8 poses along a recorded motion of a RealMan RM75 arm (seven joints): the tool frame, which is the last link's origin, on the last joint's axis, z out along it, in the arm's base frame.
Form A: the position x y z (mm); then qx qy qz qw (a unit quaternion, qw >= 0).
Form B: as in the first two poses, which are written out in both.
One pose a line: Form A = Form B
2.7 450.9 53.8 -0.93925 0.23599 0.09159 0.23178 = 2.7 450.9 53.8 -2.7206 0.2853 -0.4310
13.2 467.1 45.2 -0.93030 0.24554 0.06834 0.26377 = 13.2 467.1 45.2 -2.6488 0.2596 -0.4505
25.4 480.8 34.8 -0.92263 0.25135 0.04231 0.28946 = 25.4 480.8 34.8 -2.5875 0.2255 -0.4676
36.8 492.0 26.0 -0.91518 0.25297 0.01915 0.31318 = 36.8 492.0 26.0 -2.5297 0.1947 -0.4777
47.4 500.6 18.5 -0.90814 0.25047 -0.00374 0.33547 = 47.4 500.6 18.5 -2.4738 0.1620 -0.4819
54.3 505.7 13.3 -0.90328 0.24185 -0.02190 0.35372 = 54.3 505.7 13.3 -2.4270 0.1319 -0.4739
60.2 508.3 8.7 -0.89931 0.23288 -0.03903 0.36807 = 60.2 508.3 8.7 -2.3888 0.1014 -0.4667
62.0 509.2 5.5 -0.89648 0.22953 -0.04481 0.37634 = 62.0 509.2 5.5 -2.3685 0.0926 -0.4636
